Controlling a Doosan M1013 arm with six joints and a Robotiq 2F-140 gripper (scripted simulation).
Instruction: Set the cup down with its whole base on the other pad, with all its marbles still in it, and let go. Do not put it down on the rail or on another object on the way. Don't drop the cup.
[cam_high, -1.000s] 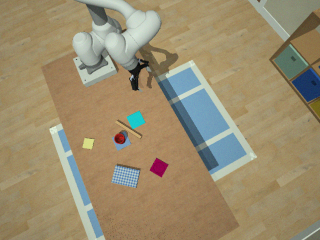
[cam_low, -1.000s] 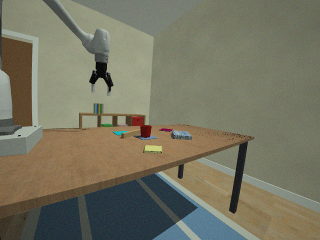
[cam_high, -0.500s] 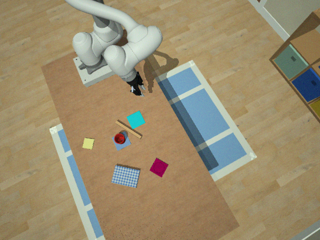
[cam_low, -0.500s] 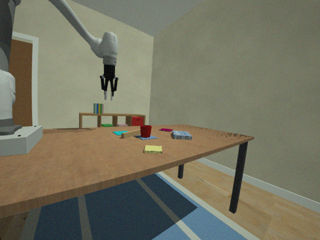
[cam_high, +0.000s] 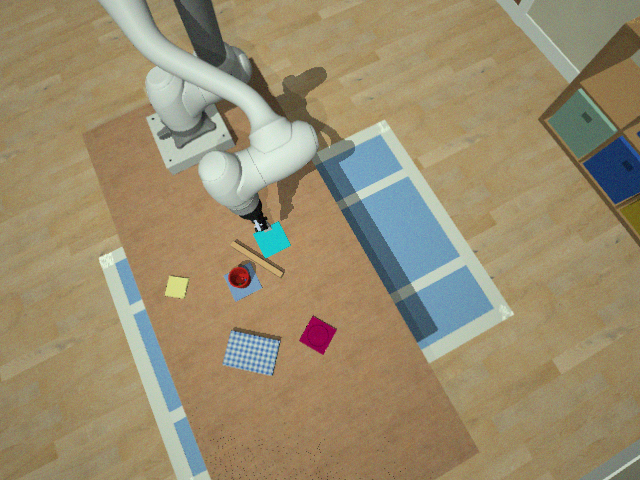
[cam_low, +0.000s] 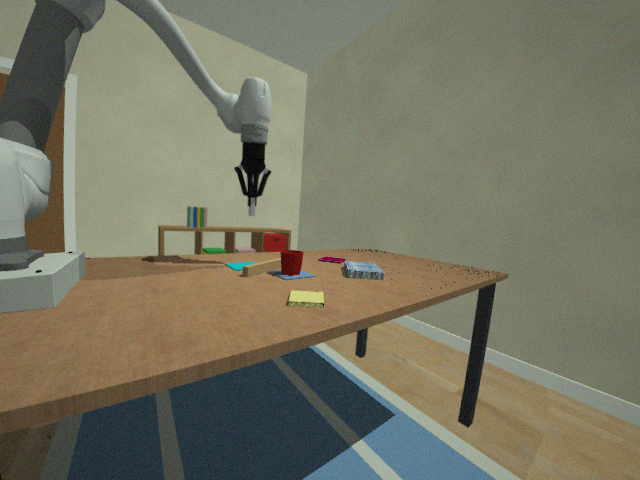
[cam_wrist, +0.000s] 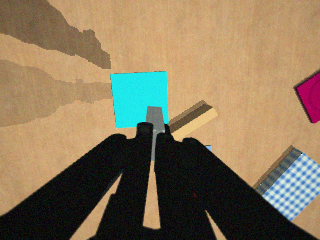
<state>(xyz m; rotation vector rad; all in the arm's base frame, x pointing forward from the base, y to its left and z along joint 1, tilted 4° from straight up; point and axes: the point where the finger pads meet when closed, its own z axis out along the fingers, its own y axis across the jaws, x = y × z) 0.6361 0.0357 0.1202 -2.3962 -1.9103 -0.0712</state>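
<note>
My hand is 19 cm above the red cup, 18 cm to the left of it and 6 cm short of it. From my hand the other things lie so: wooden rail: 21 cm below, 9 cm to the right, 2 cm ahead; then blue marble: 20 cm below, 17 cm to the right, 7 cm ahead; then cyan pad: 22 cm below, 2 cm behind.
</note>
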